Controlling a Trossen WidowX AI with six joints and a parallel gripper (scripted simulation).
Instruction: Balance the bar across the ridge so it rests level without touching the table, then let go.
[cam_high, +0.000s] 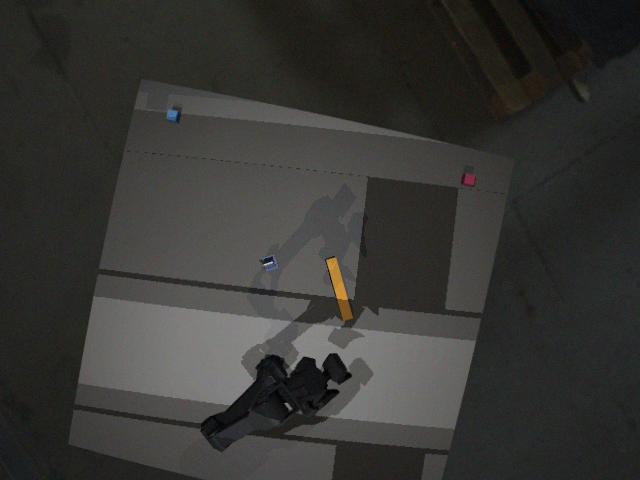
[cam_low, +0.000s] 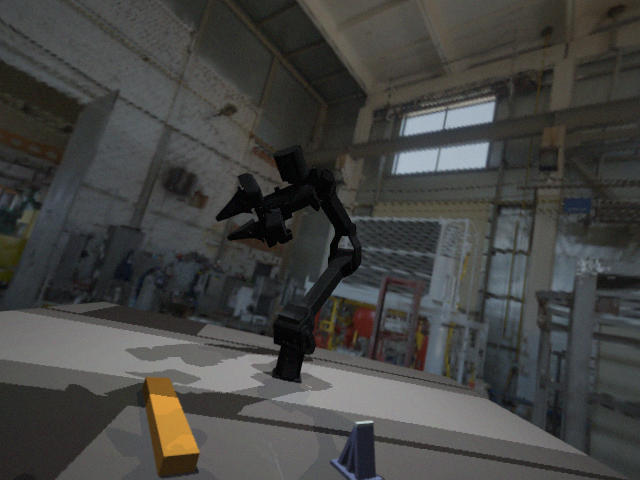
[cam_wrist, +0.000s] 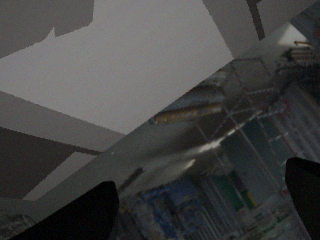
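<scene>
Right now my gripper tip is 270 mm above the bar, 220 mm short of it and 50 mm to the right of it. Round my gripper tip: small blue cube: 710 mm to the left, 660 mm ahead, 260 mm below; small red cube: 660 mm ahead, 290 mm to the right, 260 mm below.
</scene>
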